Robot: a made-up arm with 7 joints.
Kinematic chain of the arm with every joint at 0, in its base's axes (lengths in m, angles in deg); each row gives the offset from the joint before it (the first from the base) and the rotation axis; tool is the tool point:
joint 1: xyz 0 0 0.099 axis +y
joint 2: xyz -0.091 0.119 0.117 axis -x
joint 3: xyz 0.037 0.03 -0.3 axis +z
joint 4: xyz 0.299 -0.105 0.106 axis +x
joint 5: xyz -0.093 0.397 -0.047 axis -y
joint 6: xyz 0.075 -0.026 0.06 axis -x
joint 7: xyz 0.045 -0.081 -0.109 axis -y
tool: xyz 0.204 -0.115 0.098
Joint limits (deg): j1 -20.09..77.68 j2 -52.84..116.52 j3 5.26..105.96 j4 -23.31..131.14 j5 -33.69..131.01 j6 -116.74..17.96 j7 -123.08..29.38
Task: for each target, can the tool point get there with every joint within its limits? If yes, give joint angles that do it. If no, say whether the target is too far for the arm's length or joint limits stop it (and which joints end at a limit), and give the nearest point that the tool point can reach.
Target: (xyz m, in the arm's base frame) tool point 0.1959 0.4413 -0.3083
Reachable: yes | joints 44.64 22.90 19.23 11.48 63.23 -21.94 -90.03
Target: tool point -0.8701 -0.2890 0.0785
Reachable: no: joint limits stop it (at a limit: joint 3, joint 4, joint 5, joint 6) | nearest point -0.7993 -0.2618 0.0802 | short by 0.076 m
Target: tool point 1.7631 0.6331 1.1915
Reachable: no: too far | nearest point 0.7598 0.3211 0.5698 | short by 1.221 m
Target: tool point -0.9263 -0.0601 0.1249
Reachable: no: joint limits stop it (at a limit: joint 3, joint 4, joint 5, joint 6) | nearest point -0.8570 -0.0488 0.1230 | short by 0.070 m
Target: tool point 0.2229 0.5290 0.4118
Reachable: yes | joints 18.93 -30.70 83.69 61.46 20.68 -12.95 13.23
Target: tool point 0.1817 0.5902 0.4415
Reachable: yes | joints -5.49 18.03 46.75 114.31 -17.81 -53.16 -53.70
